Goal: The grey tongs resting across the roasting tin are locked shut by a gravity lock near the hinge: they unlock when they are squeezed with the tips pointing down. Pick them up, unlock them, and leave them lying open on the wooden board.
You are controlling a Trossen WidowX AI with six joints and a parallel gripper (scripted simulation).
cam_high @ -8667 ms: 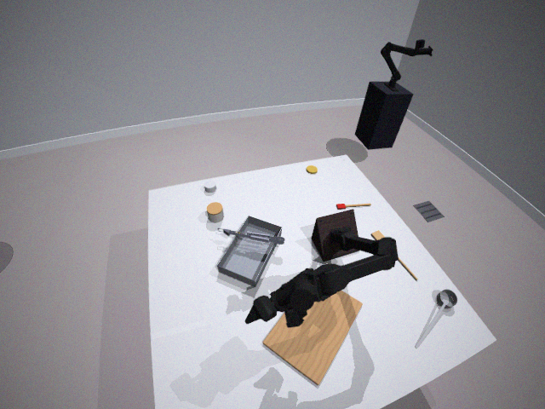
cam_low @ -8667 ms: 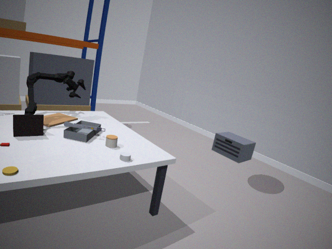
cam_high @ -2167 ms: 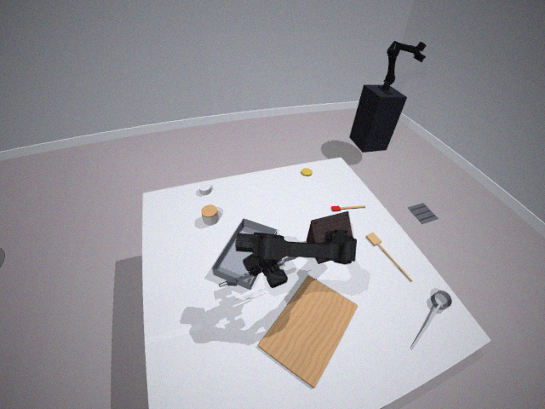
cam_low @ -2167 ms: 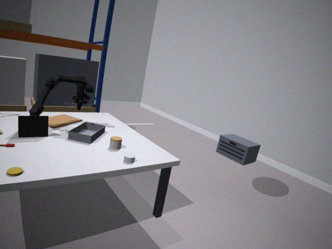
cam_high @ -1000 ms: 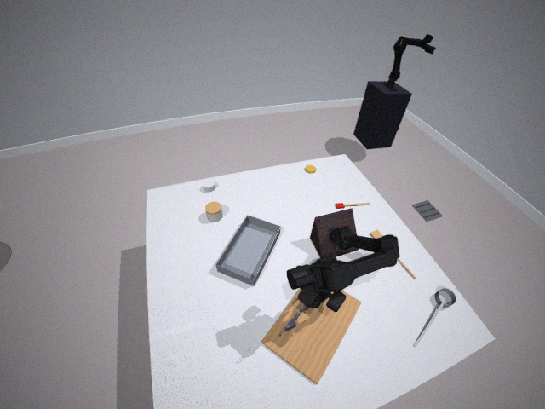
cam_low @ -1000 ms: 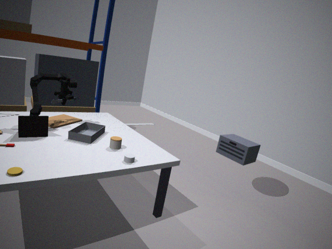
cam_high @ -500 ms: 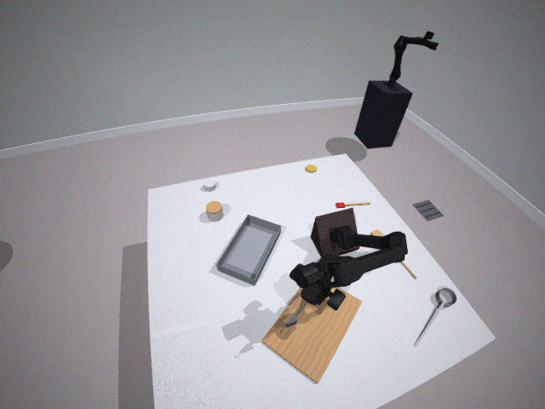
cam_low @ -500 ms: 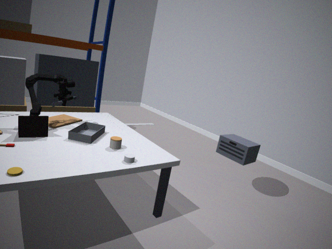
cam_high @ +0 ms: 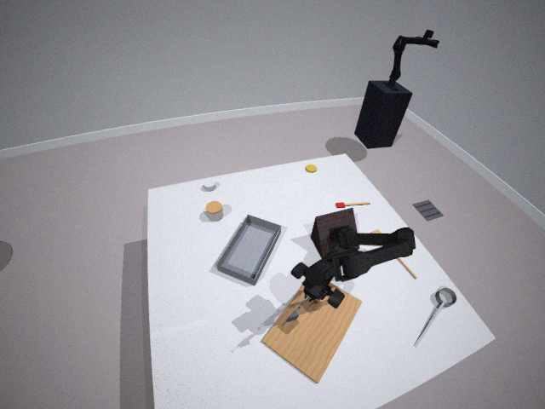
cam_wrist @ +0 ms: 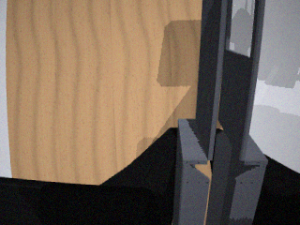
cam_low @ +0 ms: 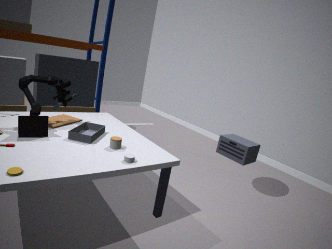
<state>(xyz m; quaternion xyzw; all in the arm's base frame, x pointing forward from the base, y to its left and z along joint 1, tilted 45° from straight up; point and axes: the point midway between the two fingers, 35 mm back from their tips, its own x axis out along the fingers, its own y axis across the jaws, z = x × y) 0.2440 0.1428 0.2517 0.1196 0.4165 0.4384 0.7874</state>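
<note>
Right now the wooden board is 14 cm below my gripper tip, 4 cm to the left of it and 4 cm behind it. Round my gripper tip: grey roasting tin: 33 cm to the right, 14 cm ahead, 12 cm below; then yellow disc: 85 cm to the right, 34 cm behind, 14 cm below; then red spatula: 51 cm to the right, 44 cm behind, 14 cm below.
</note>
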